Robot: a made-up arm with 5 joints.
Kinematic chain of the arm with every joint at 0, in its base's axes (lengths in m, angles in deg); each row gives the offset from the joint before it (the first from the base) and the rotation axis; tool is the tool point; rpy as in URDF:
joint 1: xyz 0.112 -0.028 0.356 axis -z
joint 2: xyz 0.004 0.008 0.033 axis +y
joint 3: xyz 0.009 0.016 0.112 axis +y
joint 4: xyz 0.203 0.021 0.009 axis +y
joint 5: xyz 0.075 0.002 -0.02 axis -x
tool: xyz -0.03 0.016 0.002 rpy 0 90 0
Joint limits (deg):
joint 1: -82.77..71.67
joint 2: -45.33..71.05
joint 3: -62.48..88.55
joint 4: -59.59..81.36
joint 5: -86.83..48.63
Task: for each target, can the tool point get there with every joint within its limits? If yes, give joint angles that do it. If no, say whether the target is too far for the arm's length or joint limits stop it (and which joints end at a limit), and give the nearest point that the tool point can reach.
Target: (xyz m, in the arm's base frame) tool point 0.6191 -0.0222 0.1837
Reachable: no: too far | nearest point 0.4507 -0.0241 0.2838 | short by 0.196 m
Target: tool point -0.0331 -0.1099 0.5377
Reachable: no: joint limits stop it (at a limit: joint 2, joint 3, joint 4, joint 5) | nearest point 0.0211 -0.0793 0.6572 | short by 0.135 m
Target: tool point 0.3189 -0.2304 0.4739
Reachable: yes | joints 54.99 15.03 -12.82 20.36 -59.56
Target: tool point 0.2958 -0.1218 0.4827
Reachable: yes | joints 42.48 -27.94 25.69 30.25 -53.31
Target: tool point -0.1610 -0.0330 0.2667
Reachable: no: joint limits stop it (at a limit: joint 2, joint 3, joint 5) | nearest point -0.0259 -0.0305 0.3169 | short by 0.144 m
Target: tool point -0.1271 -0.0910 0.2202
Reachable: no: joint limits stop it (at a limit: joint 2, joint 5) | nearest point -0.0075 -0.0595 0.2850 | short by 0.140 m
